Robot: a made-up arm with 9 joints. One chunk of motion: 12 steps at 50 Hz.
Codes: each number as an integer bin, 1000 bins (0 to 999) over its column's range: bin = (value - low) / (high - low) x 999, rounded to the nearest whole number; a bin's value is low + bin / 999 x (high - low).
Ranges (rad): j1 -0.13..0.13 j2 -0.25..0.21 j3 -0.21..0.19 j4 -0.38..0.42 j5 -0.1..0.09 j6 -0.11..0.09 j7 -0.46..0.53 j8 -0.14..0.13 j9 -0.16..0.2
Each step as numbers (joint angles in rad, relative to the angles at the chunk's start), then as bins.
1 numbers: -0.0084 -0.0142 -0.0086 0.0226 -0.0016 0.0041 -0.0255 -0.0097 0.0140
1 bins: 467 512 503 503 517 570 438 482 483
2 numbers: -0.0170 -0.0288 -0.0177 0.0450 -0.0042 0.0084 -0.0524 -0.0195 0.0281
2 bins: 434 480 480 531 504 591 411 446 522
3 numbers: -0.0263 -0.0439 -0.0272 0.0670 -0.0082 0.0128 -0.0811 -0.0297 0.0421
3 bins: 398 448 457 558 483 613 382 408 561
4 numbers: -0.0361 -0.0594 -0.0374 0.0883 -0.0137 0.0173 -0.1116 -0.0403 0.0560
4 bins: 361 414 431 585 454 636 352 369 599
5 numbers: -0.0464 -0.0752 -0.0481 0.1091 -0.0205 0.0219 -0.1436 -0.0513 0.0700
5 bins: 321 380 404 611 418 659 319 328 638
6 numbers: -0.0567 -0.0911 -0.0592 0.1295 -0.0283 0.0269 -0.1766 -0.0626 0.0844
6 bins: 282 345 377 636 377 684 286 286 678
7 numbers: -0.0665 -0.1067 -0.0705 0.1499 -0.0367 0.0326 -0.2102 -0.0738 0.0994
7 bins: 244 311 348 662 333 712 252 245 720
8 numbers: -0.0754 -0.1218 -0.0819 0.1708 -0.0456 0.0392 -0.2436 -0.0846 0.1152
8 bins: 210 278 320 688 286 745 218 205 764
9 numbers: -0.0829 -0.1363 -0.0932 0.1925 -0.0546 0.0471 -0.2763 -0.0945 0.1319
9 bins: 181 247 292 715 239 785 185 168 810
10 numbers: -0.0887 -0.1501 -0.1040 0.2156 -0.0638 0.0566 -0.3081 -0.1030 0.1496
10 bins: 159 217 265 744 190 832 153 137 859
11 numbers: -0.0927 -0.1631 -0.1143 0.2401 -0.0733 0.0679 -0.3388 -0.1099 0.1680
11 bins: 143 189 239 774 140 889 122 111 910
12 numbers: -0.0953 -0.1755 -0.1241 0.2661 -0.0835 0.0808 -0.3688 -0.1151 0.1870
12 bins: 133 162 215 807 87 953 92 92 963
